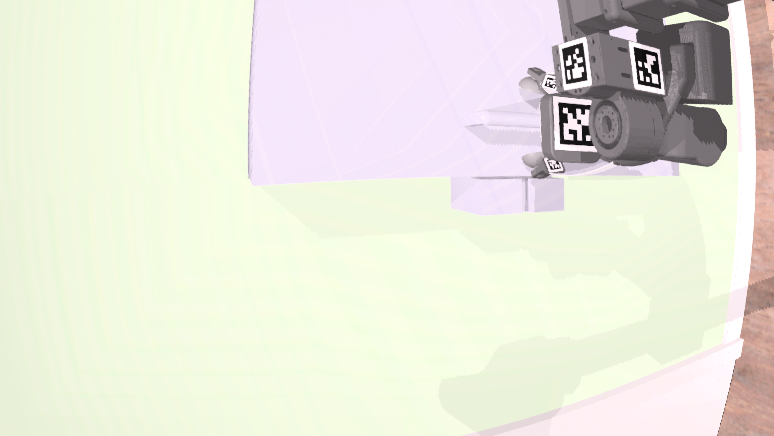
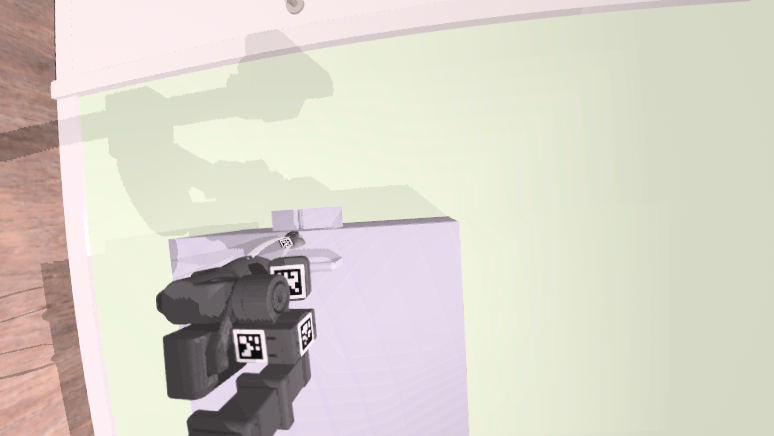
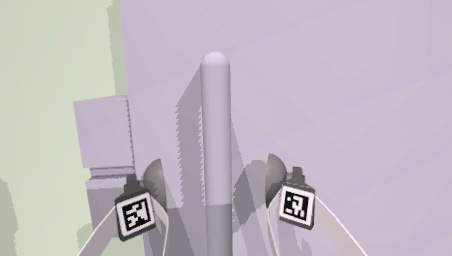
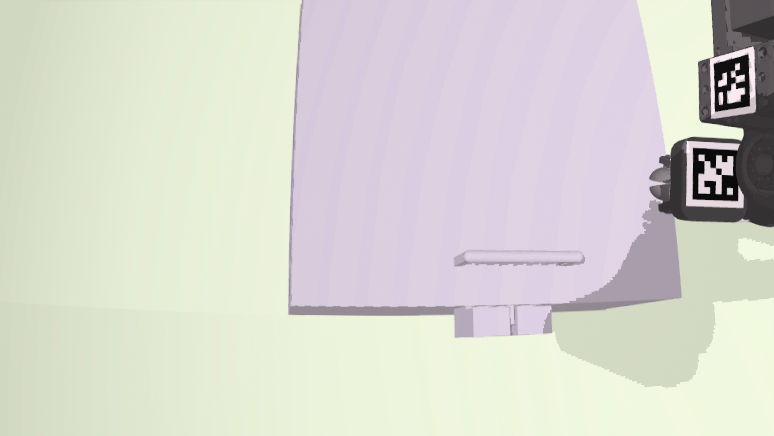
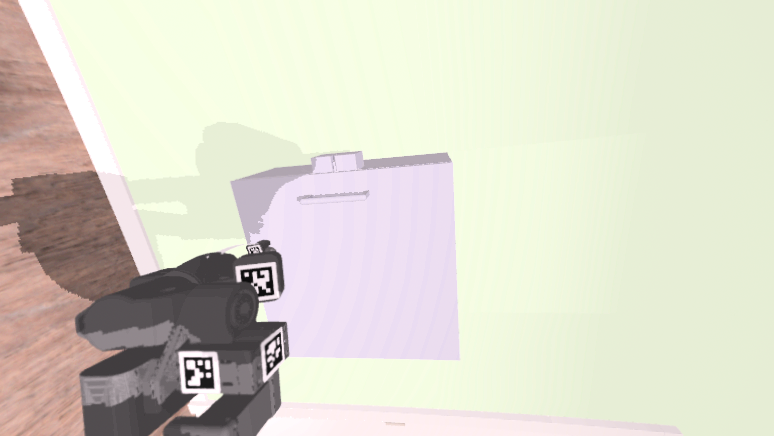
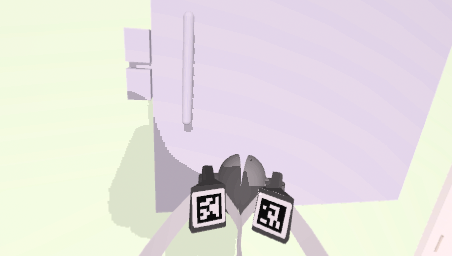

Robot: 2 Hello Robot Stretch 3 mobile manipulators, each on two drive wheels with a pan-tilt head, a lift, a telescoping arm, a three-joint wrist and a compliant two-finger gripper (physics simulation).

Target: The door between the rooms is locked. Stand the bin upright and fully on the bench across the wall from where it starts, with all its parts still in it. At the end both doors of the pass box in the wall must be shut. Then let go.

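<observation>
On r1's side, a pale lilac pass box door (image 1: 379,81) (image 2: 400,303) (image 3: 340,100) looks shut. Its bar handle (image 1: 503,119) (image 2: 327,262) (image 3: 216,125) runs between the fingers of the r1 gripper (image 1: 530,122) (image 3: 215,178), which is open, one finger to each side and clear of it. On r2's side, the pass box door (image 4: 433,162) (image 5: 379,270) (image 6: 300,90) also looks shut, with its bar handle (image 4: 522,257) (image 5: 333,198) (image 6: 188,70). The r2 gripper (image 4: 659,183) (image 6: 242,172) is shut and empty, beyond the handle's end. The bin and the bench do not show.
Small latch blocks (image 1: 487,194) (image 3: 103,132) (image 4: 491,320) (image 6: 137,45) stick out at the door edges. A pale green wall (image 1: 162,297) (image 4: 162,162) surrounds each box. A white panel with a round knob (image 2: 295,5) stands beside r1's wall. Wood floor (image 2: 27,200) (image 5: 32,135) shows at the side.
</observation>
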